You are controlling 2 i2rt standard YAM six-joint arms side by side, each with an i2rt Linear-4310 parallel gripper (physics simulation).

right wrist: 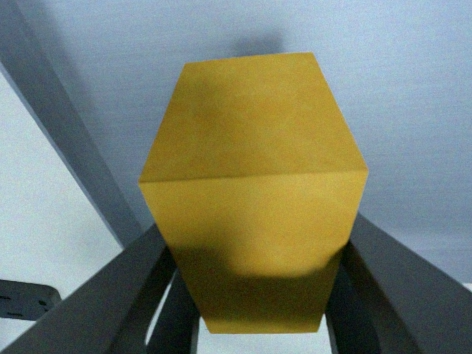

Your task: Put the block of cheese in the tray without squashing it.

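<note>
The yellow-orange block of cheese fills the middle of the right wrist view. Its edges look straight and its faces flat. My right gripper is shut on the block, with one dark finger against each side. The block is over the floor of the blue-grey tray, whose side wall runs down the left. A soft shadow lies on the tray floor just beyond the block's far end. How much gap there is under the block I cannot tell. My left gripper cannot be made out in this view.
The white table top shows outside the tray wall on the left and along the bottom. A black part with small slots juts in at the lower left edge; what it belongs to is not clear.
</note>
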